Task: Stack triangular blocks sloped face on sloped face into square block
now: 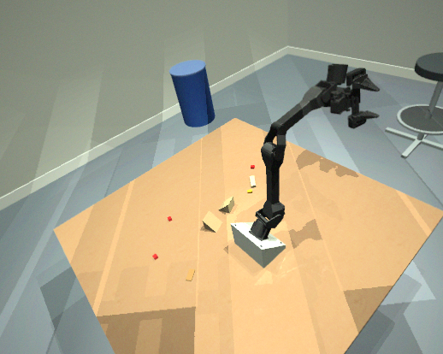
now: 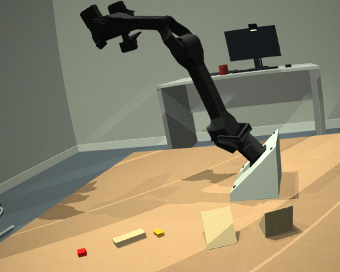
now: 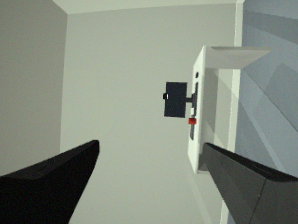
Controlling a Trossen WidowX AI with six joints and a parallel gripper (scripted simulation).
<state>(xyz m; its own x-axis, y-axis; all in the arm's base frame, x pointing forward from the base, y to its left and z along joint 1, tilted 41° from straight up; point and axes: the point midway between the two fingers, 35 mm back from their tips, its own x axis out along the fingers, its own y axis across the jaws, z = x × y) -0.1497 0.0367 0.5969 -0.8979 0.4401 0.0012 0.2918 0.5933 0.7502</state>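
Right now my gripper tip is 490 mm short of the pale bar, 70 mm to the right of it and 550 mm above it. From my gripper tip the other things lie so: red cube (570 mm ahead, 30 mm to the right, 550 mm below); then orange cube (460 mm ahead, 130 mm to the left, 550 mm below).
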